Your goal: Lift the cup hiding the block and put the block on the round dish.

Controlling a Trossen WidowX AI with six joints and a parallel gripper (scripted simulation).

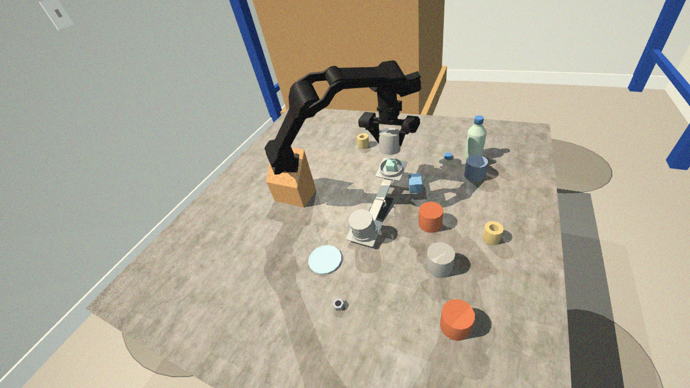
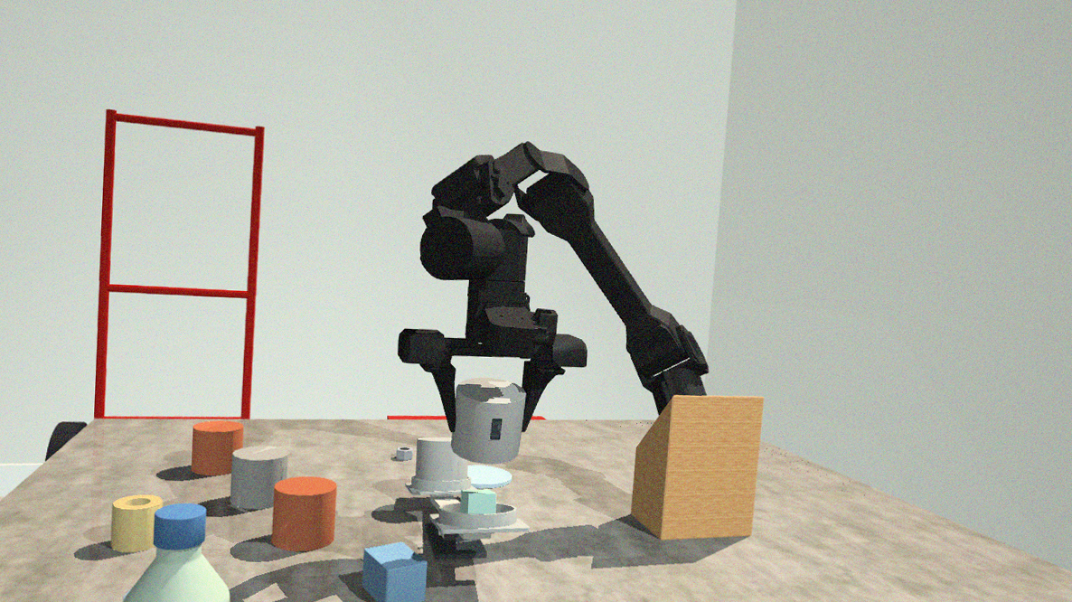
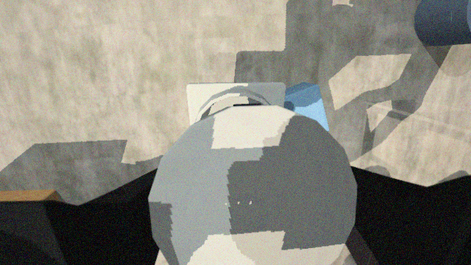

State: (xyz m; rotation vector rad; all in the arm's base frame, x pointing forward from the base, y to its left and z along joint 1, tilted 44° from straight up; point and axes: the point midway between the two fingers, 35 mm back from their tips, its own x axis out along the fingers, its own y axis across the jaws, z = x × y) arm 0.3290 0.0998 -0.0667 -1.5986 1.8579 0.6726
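Now: the mint-green block 8 cm below my gripper tip and 1 cm to the right of it. Also, from my gripper tip: blue cylinder: 27 cm ahead, 13 cm below, 8 cm to the left; blue block: 15 cm below, 8 cm ahead, 1 cm to the right; pale blue round dish: 38 cm to the right, 17 cm below, 13 cm behind.
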